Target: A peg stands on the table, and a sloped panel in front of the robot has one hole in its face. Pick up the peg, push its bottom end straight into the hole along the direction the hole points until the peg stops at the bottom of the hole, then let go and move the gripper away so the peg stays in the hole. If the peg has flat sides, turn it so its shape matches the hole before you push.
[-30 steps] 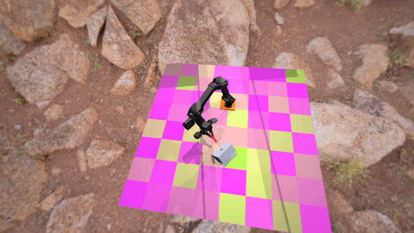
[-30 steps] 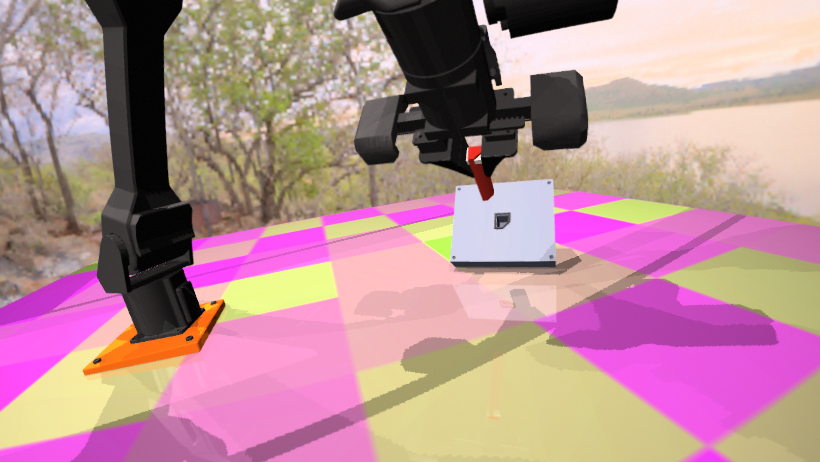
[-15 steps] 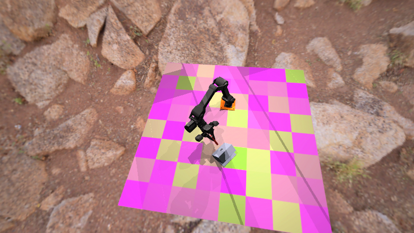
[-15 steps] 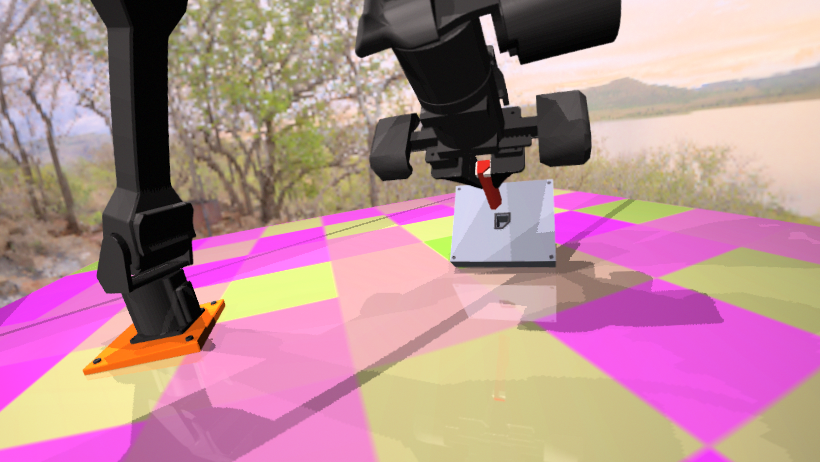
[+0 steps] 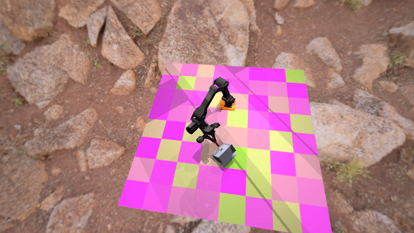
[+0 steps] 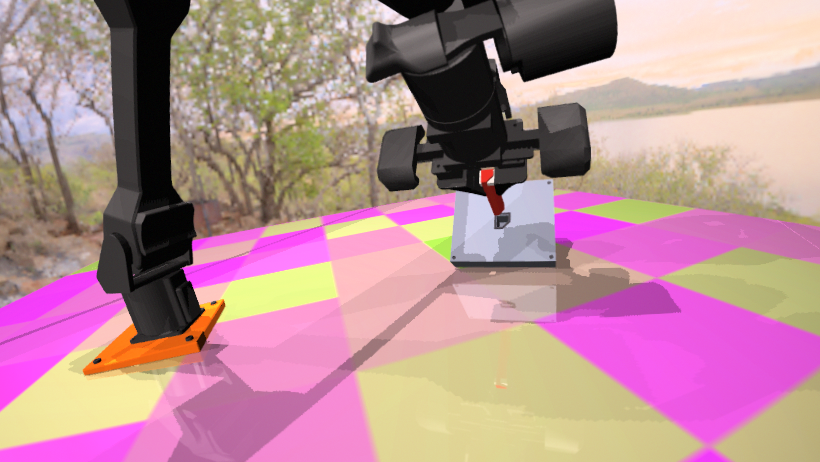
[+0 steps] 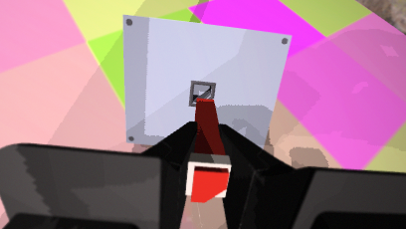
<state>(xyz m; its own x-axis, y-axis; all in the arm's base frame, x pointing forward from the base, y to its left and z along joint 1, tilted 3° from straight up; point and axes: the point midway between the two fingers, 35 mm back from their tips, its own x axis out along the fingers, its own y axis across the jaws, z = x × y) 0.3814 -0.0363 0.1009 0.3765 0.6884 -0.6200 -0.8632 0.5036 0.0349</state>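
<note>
The grey sloped panel is 7 cm to the left of my gripper tip, 6 cm below it and 4 cm ahead of it. From my gripper tip the other things lie so: red peg (1 cm to the right, 1 cm behind, 1 cm above).
</note>
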